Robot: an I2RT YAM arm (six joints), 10 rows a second.
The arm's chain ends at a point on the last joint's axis. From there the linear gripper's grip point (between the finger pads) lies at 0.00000 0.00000 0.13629 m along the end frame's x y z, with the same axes.
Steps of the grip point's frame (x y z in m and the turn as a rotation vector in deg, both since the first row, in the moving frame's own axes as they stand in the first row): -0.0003, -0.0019, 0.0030, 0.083, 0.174, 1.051; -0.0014, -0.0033, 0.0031, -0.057, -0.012, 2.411; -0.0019, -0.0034, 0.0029, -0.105, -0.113, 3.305; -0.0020, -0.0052, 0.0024, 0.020, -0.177, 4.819; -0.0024, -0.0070, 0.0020, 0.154, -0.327, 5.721; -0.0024, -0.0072, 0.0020, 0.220, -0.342, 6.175
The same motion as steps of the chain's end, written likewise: -0.0007, -0.0017, 0.0030, 0.083, 0.174, 1.051; -0.0014, -0.0034, 0.0031, -0.057, -0.012, 2.411; -0.0016, -0.0036, 0.0029, -0.105, -0.113, 3.305; -0.0016, -0.0051, 0.0024, 0.020, -0.177, 4.819; -0.0016, -0.0066, 0.0020, 0.154, -0.327, 5.721; -0.0016, -0.0066, 0.0020, 0.220, -0.342, 6.175
